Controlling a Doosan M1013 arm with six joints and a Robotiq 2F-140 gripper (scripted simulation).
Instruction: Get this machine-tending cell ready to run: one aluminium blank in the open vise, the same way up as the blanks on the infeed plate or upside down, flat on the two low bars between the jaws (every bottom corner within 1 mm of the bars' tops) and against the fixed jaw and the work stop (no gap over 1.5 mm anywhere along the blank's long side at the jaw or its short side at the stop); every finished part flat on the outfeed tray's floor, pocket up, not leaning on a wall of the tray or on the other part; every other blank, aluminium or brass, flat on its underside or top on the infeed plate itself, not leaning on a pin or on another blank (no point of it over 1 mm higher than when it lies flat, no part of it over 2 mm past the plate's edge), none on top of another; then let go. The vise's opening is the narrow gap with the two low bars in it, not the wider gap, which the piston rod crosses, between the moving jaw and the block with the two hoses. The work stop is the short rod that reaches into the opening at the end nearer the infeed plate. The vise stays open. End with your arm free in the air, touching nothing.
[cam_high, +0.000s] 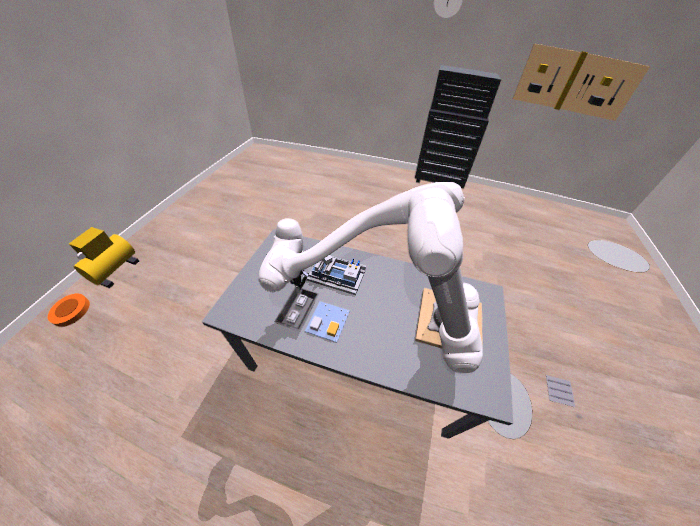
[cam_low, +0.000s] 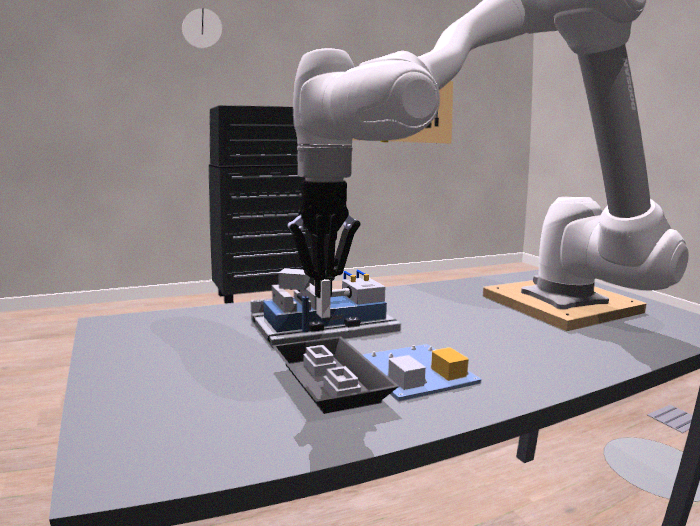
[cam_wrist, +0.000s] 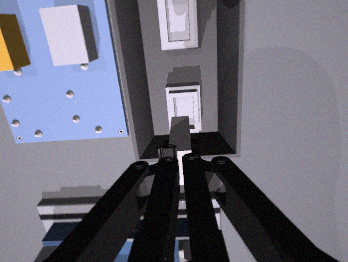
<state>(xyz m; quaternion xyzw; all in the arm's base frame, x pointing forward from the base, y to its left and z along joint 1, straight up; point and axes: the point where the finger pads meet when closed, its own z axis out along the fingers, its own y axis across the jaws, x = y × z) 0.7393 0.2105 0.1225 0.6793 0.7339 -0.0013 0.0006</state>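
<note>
My hand is 20 mm short of the fixed jaw, 250 mm to the left of it and 70 mm above it. Round my hand: dark work stop rod (10 mm behind, 210 mm to the right, 60 mm below); infeed plate (170 mm behind, 30 mm to the left, 150 mm below); brass blank (220 mm behind, 70 mm to the left, 130 mm below).
</note>
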